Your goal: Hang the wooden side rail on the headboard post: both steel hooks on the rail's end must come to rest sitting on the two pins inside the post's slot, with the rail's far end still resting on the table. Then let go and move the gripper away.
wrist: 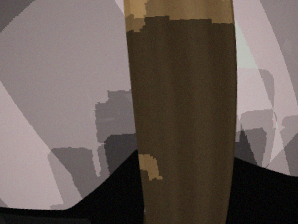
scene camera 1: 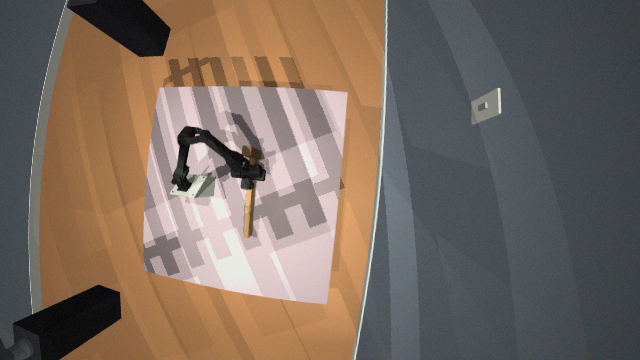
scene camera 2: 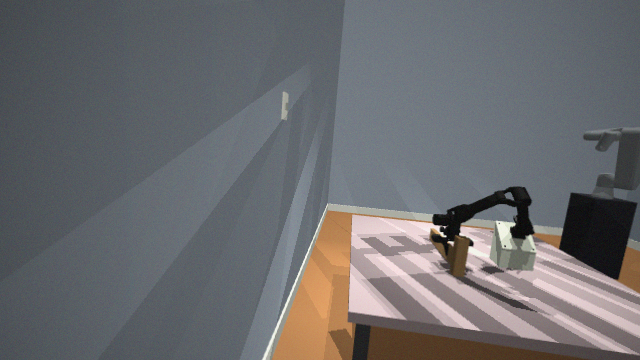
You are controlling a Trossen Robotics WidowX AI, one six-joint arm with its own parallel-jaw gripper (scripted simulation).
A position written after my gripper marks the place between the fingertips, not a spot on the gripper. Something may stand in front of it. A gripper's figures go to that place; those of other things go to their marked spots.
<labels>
My gripper (wrist: 168,153) is 10 cm from the lens. A wooden side rail (wrist: 183,70) is 4 cm from the lens.
</labels>
